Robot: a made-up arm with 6 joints.
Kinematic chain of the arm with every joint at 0, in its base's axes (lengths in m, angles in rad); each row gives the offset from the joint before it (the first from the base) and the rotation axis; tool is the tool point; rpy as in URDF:
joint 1: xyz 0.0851 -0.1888 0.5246 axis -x
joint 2: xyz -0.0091 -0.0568 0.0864 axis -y
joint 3: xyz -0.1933 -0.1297 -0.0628 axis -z
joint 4: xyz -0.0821 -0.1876 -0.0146 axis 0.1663 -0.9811 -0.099
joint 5: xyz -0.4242 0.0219 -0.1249 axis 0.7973 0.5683 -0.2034
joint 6: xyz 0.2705 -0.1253 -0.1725 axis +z
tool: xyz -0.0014 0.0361 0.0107 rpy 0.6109 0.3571 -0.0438
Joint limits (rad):
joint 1: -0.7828..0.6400
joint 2: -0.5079..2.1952
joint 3: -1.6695..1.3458
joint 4: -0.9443..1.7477
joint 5: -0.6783..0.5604
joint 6: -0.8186..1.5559
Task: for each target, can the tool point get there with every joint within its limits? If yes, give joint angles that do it. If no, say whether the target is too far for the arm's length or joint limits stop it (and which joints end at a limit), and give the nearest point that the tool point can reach.
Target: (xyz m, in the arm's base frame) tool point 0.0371 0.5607 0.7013
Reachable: no: joint limits stop it (at a limit: joint 1, joint 3, joint 4, joint 5) | nearest point 0.0296 0.3614 0.3690 | short by 0.388 m
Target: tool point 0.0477 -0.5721 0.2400
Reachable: yes | joints -0.1240 0.3270 -0.2465 1.1128 -0.4820 0.7945
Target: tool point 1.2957 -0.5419 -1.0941
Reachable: no: too far | nearest point 0.5868 -0.3741 -0.1354 | short by 1.204 m
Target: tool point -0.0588 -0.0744 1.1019
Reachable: no: joint limits stop it (at a limit: joint 1, joint 2, joint 4, joint 5, joint 6) | nearest point 0.1492 -0.1633 0.9343 | short by 0.282 m
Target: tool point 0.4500 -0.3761 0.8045
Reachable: yes | joints 0.4863 1.6377 -0.2101 1.3785 0.3219 1.1546
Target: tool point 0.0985 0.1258 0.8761
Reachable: no: joint limits stop it (at a limit: joint 1, joint 2, joint 4, joint 5, joint 6) | nearest point 0.2207 -0.0007 0.8321 | short by 0.181 m
